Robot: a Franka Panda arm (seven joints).
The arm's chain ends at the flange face. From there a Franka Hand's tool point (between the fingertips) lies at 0.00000 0.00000 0.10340 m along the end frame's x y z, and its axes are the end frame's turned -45 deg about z.
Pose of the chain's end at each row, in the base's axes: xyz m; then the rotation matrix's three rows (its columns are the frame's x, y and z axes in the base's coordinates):
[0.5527, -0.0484, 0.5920], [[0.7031, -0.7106, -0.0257], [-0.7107, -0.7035, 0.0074], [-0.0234, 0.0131, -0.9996]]
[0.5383, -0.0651, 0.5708], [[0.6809, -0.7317, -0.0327], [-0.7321, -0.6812, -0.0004], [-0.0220, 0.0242, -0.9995]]
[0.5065, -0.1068, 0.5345], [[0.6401, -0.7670, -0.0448], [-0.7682, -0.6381, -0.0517], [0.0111, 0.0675, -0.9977]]
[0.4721, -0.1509, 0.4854], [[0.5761, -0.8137, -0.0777], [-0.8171, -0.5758, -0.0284], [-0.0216, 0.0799, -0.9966]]
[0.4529, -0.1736, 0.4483], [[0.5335, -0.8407, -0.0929], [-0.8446, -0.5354, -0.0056], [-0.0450, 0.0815, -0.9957]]
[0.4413, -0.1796, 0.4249], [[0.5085, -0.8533, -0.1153], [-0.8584, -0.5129, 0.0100], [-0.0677, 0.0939, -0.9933]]
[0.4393, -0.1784, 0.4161], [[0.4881, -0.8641, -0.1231], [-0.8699, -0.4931, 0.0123], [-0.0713, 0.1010, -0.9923]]
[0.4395, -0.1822, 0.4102], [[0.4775, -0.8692, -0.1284], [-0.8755, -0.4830, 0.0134], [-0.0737, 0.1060, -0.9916]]
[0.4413, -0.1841, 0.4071], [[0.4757, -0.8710, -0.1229], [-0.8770, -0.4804, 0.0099], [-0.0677, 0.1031, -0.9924]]
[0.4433, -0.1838, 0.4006], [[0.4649, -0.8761, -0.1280], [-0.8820, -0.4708, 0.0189], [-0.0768, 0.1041, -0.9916]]
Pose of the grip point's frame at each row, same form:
[0.5500, -0.0476, 0.4886], [[0.9996, -0.0053, -0.0257], [-0.0051, -1.0000, 0.0074], [-0.0258, -0.0073, -0.9996]]
[0.5349, -0.0651, 0.4675], [[0.9989, -0.0359, -0.0327], [-0.0360, -0.9994, -0.0004], [-0.0327, 0.0016, -0.9995]]
[0.5019, -0.1121, 0.4313], [[0.9950, -0.0897, -0.0448], [-0.0920, -0.9944, -0.0517], [-0.0399, 0.0556, -0.9977]]
[0.4641, -0.1538, 0.3824], [[0.9827, -0.1680, -0.0777], [-0.1706, -0.9849, -0.0284], [-0.0718, 0.0412, -0.9966]]
[0.4433, -0.1742, 0.3453], [[0.9717, -0.2172, -0.0929], [-0.2186, -0.9758, -0.0056], [-0.0894, 0.0258, -0.9957]]
[0.4294, -0.1786, 0.3222], [[0.9629, -0.2438, -0.1153], [-0.2443, -0.9697, 0.0100], [-0.1143, 0.0185, -0.9933]]
[0.4266, -0.1771, 0.3135], [[0.9561, -0.2659, -0.1231], [-0.2664, -0.9638, 0.0123], [-0.1218, 0.0210, -0.9923]]
[0.4262, -0.1808, 0.3077], [[0.9523, -0.2770, -0.1284], [-0.2775, -0.9606, 0.0134], [-0.1271, 0.0228, -0.9916]]
[0.4286, -0.1831, 0.3045], [[0.9523, -0.2795, -0.1229], [-0.2804, -0.9598, 0.0099], [-0.1208, 0.0250, -0.9924]]
[0.4301, -0.1818, 0.2981], [[0.9482, -0.2908, -0.1280], [-0.2908, -0.9566, 0.0189], [-0.1279, 0.0193, -0.9916]]

